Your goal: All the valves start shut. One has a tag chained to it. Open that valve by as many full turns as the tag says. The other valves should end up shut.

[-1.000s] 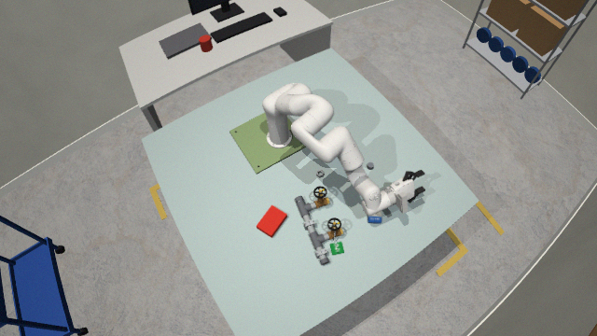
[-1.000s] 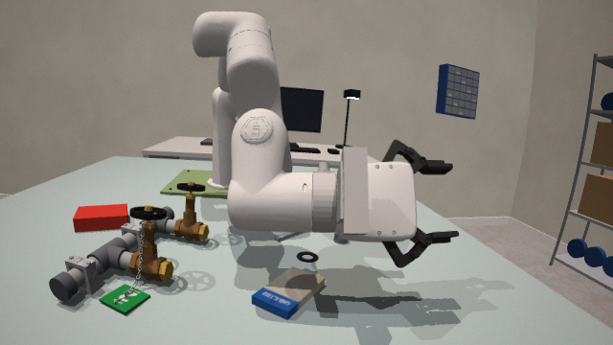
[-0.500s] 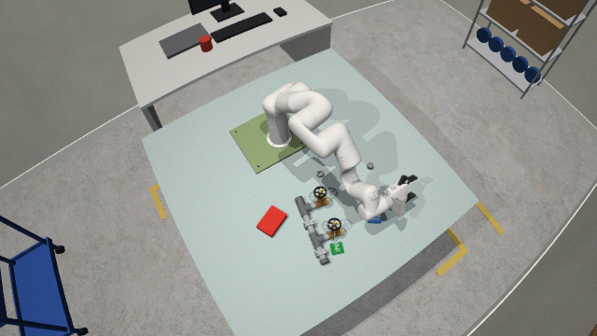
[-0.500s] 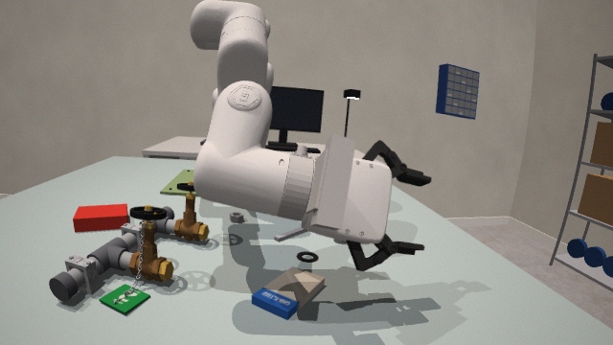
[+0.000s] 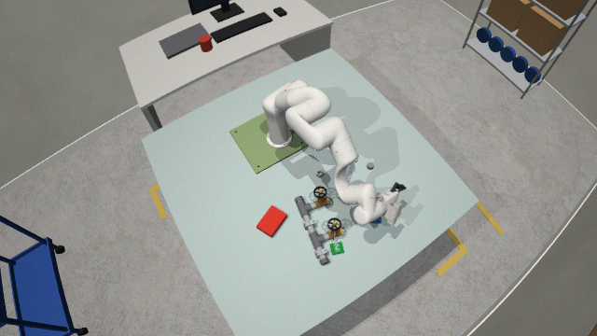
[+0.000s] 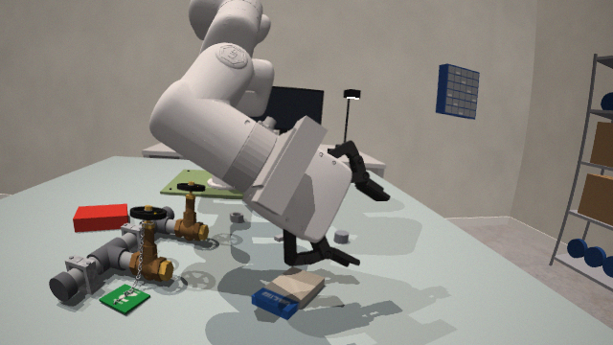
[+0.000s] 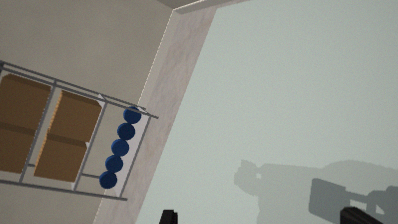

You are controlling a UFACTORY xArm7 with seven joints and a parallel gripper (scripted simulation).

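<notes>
Now: hand 120 mm above the box, 90 mm to the left of it and 30 mm past it. Also, from my hand: green tag 320 mm to the right, 120 mm below, 40 mm ahead; nut 320 mm behind, 200 mm to the right, 120 mm below; grey wrench 290 mm behind, 120 mm below, 40 mm to the right.
</notes>
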